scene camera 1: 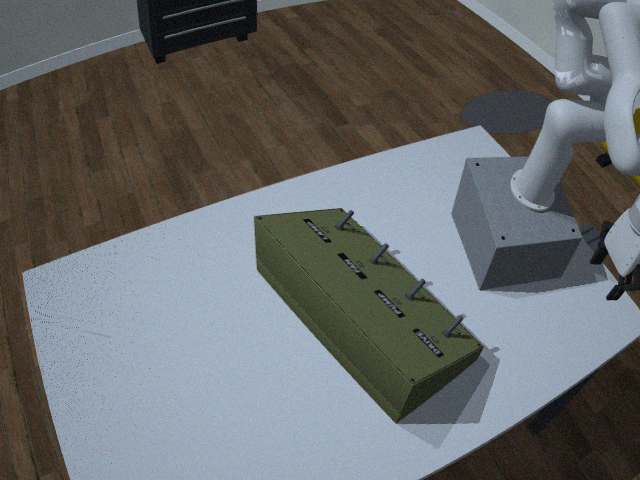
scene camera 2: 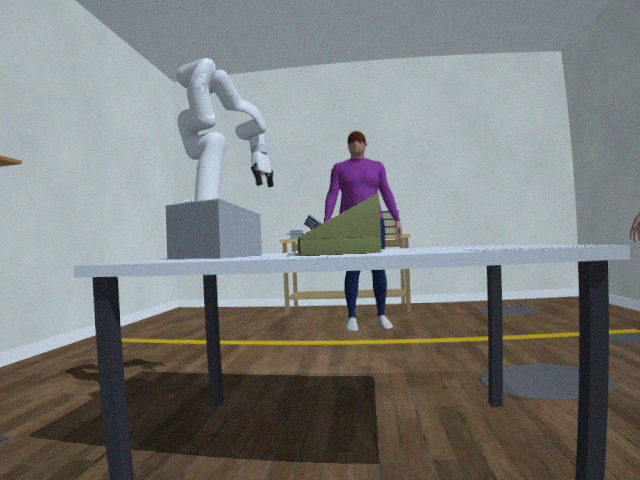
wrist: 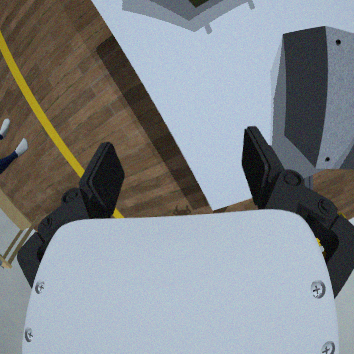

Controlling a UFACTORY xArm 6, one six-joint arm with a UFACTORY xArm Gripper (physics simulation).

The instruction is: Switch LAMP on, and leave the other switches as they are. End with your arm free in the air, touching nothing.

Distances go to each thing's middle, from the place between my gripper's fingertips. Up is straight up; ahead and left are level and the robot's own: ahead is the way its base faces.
Labels:
I see the olive sloped switch box (scene camera 1: pixel 396 346) 36 cm to the right of my hand, 30 cm ahead of it and 24 cm below it.

